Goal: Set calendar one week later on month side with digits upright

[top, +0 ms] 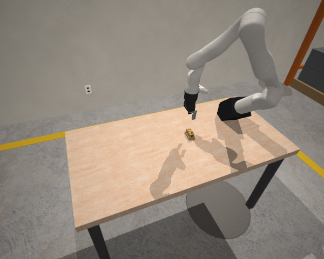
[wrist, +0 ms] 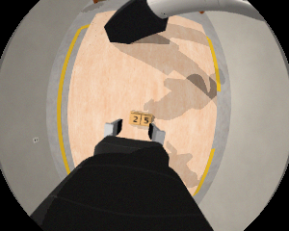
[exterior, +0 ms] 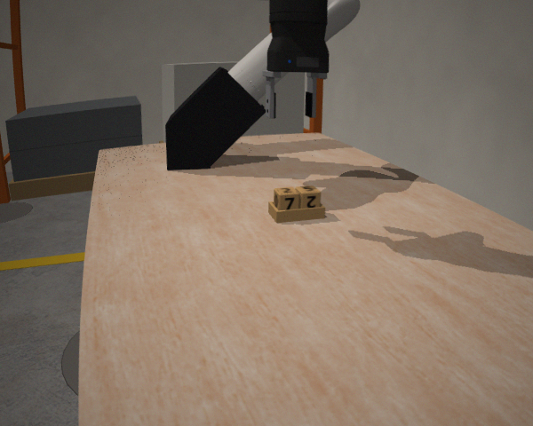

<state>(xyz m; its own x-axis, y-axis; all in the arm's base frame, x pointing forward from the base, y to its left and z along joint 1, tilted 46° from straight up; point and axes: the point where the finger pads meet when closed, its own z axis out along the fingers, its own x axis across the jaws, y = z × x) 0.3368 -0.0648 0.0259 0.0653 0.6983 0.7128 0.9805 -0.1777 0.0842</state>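
The wooden tray lies 10 mm to the left of my hand and 160 mm below it.
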